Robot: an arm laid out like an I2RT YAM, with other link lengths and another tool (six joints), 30 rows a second.
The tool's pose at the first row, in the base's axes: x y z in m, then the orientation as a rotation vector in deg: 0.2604 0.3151 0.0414 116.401 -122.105 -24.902
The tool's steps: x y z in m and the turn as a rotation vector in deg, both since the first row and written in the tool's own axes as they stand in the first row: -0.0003 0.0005 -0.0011 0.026 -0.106 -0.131; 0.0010 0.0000 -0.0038 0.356 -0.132 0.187; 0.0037 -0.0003 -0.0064 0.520 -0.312 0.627; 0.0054 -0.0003 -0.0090 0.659 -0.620 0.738; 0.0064 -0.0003 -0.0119 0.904 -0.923 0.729; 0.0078 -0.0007 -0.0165 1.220 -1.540 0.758; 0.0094 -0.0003 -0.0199 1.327 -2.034 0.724; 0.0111 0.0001 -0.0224 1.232 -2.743 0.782; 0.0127 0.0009 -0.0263 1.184 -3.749 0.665; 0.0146 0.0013 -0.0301 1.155 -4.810 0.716
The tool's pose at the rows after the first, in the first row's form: 0.2603 0.3153 0.0426 116.588 -122.061 -25.013; 0.2615 0.3137 0.0449 116.402 -122.583 -24.673; 0.2625 0.3108 0.0470 116.017 -123.199 -24.649; 0.2632 0.3089 0.0494 116.025 -123.568 -24.838; 0.2641 0.3076 0.0520 116.227 -123.893 -24.935; 0.2658 0.3057 0.0561 116.486 -124.481 -25.307; 0.2664 0.3038 0.0593 116.681 -124.803 -25.759; 0.2667 0.3019 0.0617 116.703 -125.200 -26.640; 0.2671 0.3000 0.0655 117.007 -125.631 -27.840; 0.2678 0.2977 0.0691 117.128 -126.258 -29.065
